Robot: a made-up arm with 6 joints.
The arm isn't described. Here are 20 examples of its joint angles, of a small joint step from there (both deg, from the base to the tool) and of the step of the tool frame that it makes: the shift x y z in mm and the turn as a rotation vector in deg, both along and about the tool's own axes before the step.
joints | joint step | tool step
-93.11 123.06 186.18 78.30 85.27 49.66 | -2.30 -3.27 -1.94 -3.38 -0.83 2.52 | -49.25 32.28 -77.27 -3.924 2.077 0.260
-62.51 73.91 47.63 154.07 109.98 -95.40 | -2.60 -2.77 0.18 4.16 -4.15 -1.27 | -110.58 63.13 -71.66 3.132 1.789 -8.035
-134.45 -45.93 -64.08 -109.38 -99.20 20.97 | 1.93 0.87 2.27 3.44 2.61 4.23 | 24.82 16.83 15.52 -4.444 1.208 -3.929
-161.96 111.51 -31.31 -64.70 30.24 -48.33 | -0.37 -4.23 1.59 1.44 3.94 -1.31 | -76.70 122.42 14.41 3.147 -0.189 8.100
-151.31 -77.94 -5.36 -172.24 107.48 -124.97 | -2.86 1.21 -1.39 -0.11 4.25 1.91 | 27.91 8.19 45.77 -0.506 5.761 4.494
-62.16 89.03 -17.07 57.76 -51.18 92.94 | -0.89 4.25 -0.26 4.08 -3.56 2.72 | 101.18 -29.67 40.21 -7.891 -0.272 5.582
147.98 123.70 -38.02 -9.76 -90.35 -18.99 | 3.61 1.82 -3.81 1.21 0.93 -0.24 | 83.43 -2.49 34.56 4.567 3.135 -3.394
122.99 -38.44 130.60 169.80 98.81 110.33 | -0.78 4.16 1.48 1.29 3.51 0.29 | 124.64 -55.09 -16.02 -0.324 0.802 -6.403
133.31 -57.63 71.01 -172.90 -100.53 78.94 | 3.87 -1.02 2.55 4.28 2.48 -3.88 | 72.59 37.93 119.25 1.085 1.904 0.217
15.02 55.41 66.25 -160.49 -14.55 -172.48 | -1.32 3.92 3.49 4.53 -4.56 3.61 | 6.05 -5.73 -91.63 -8.481 -3.692 -0.220
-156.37 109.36 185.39 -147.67 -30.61 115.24 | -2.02 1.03 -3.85 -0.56 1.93 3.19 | -61.53 -92.52 -59.50 -3.343 5.117 -4.549
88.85 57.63 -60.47 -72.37 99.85 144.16 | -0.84 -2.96 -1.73 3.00 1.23 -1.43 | 7.55 -0.10 -47.90 3.107 -0.164 -2.348
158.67 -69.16 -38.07 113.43 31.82 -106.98 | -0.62 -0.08 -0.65 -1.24 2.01 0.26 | 3.95 8.22 -13.50 0.912 0.614 1.632
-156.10 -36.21 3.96 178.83 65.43 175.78 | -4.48 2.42 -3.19 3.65 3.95 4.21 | 124.33 -48.76 -18.13 -3.409 9.323 -7.577
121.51 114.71 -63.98 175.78 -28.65 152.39 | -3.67 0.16 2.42 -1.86 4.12 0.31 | 15.63 17.74 31.81 3.218 3.123 1.246
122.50 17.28 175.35 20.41 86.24 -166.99 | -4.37 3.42 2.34 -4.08 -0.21 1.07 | -14.75 -19.87 -76.85 3.256 -0.459 2.071
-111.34 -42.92 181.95 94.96 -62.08 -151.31 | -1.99 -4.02 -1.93 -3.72 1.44 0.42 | -2.40 75.42 -72.47 3.946 4.054 -1.740
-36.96 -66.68 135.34 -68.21 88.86 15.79 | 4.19 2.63 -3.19 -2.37 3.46 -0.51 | 76.12 -200.06 -3.12 -6.341 -4.681 -2.261
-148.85 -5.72 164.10 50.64 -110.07 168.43 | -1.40 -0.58 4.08 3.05 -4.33 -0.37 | -70.83 66.98 24.16 4.214 0.027 1.963
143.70 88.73 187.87 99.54 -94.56 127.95 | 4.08 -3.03 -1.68 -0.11 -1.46 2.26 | -70.09 -26.49 -40.83 -1.428 -4.773 -0.826
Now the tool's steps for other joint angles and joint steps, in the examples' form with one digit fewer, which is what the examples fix.
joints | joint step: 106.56 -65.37 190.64 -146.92 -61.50 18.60 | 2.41 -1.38 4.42 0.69 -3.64 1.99
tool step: 56.9 99.6 -30.2 -6.56 8.13 1.70
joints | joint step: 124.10 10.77 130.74 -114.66 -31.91 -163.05 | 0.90 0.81 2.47 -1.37 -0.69 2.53
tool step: -14.3 -31.9 6.3 -1.62 -0.13 -2.76
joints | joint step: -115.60 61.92 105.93 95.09 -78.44 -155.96 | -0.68 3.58 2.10 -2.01 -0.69 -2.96
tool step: 9.6 -110.9 -22.0 1.78 -0.30 -2.08
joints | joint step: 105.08 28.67 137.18 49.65 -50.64 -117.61 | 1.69 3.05 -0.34 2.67 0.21 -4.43
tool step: 23.9 -111.9 -43.7 1.97 -0.57 -2.33
